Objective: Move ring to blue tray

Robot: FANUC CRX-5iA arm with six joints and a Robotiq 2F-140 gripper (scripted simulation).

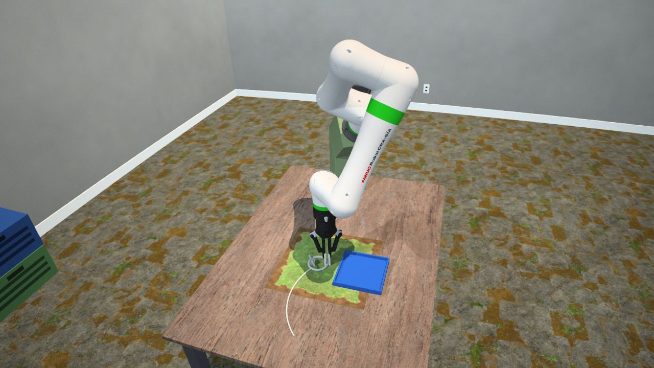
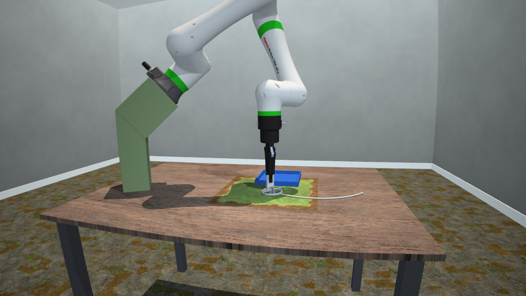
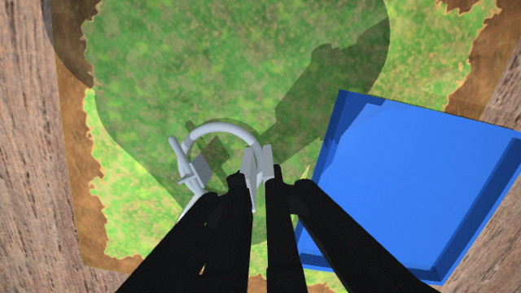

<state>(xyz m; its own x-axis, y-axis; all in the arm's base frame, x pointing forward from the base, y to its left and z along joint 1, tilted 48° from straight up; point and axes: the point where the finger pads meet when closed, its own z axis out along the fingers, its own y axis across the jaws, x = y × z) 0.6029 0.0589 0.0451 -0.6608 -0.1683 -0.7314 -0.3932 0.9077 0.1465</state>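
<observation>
Right now my hand is 5 cm above the mat. Also, from my hand: grey stake (3 cm ahead, 5 cm to the right, 2 cm below); then white ring (2 cm ahead, 3 cm to the right, 3 cm below); then blue tray (1 cm behind, 15 cm to the left, 3 cm below).
</observation>
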